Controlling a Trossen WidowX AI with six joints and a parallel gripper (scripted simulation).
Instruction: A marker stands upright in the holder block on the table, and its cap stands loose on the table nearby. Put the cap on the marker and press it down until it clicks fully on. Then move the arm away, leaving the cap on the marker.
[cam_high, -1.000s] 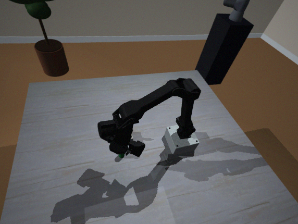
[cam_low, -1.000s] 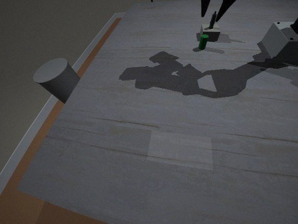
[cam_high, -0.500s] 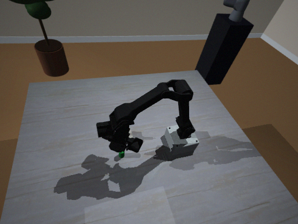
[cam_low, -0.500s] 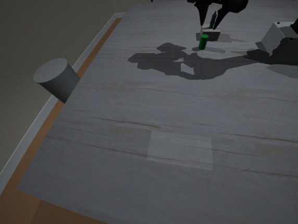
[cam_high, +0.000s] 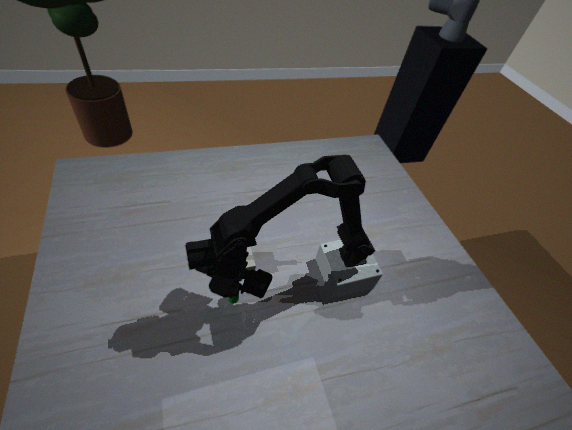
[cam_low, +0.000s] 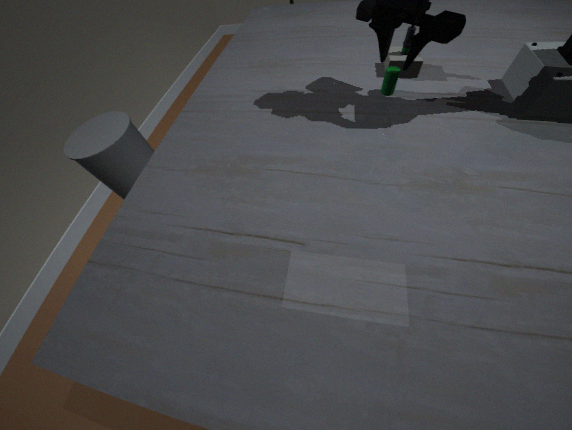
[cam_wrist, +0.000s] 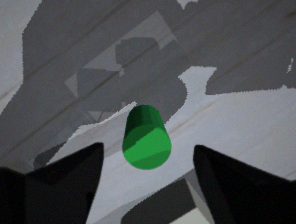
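Right now my gripper tip is 30 mm above the green cap. From my gripper tip the other things lie so: holder block 110 mm to the right, 40 mm below, 40 mm behind.
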